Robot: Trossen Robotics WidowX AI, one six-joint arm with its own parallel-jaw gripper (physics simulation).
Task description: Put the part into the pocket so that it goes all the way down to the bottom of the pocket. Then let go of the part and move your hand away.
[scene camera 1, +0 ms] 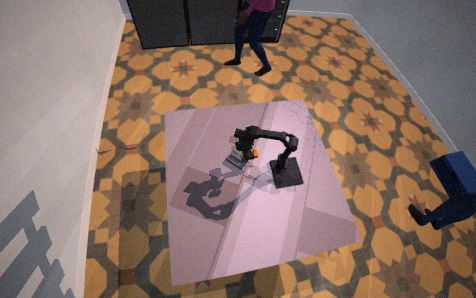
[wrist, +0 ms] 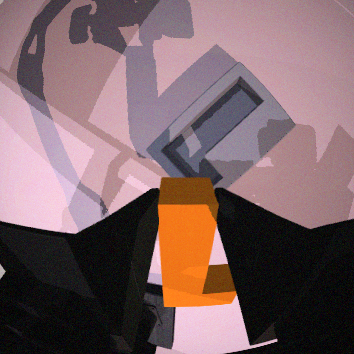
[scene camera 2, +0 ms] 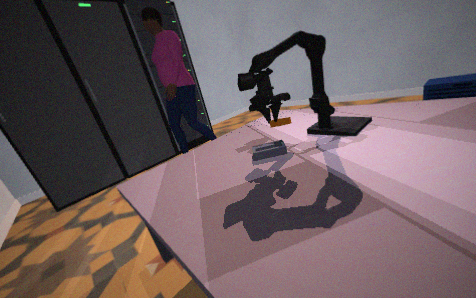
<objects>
My gripper (scene camera 2: 272, 122) carries an orange L-shaped block (wrist: 187, 207), which touches nothing else.
</objects>
